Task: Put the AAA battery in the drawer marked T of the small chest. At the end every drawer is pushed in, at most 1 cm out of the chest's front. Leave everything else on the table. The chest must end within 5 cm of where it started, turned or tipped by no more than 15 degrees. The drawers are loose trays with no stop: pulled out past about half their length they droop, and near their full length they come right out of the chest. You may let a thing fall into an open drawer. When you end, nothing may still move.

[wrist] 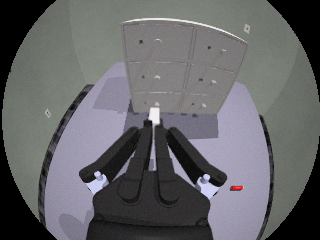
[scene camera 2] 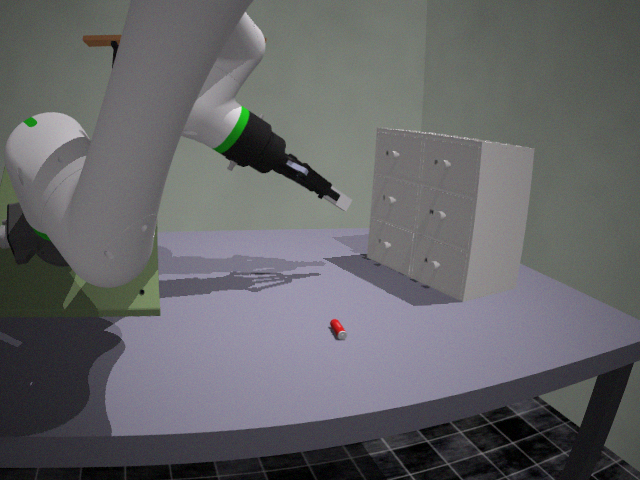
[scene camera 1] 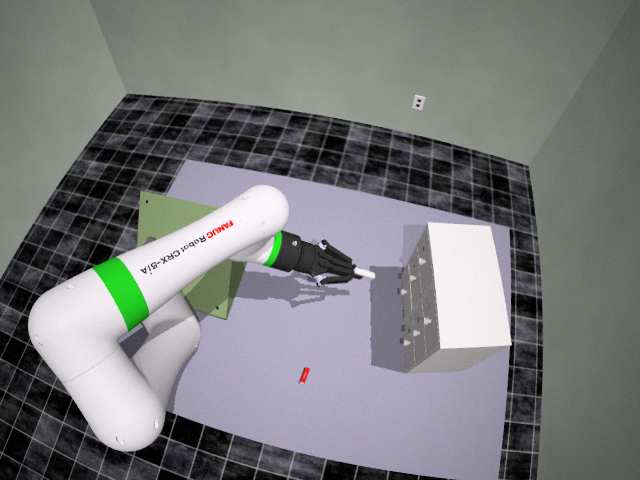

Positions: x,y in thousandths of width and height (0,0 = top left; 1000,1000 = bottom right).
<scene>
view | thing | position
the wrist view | my gripper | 483,477
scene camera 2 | my gripper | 543,428
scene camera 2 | white chest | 788,364
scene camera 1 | my gripper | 580,578
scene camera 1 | white chest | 740,678
</scene>
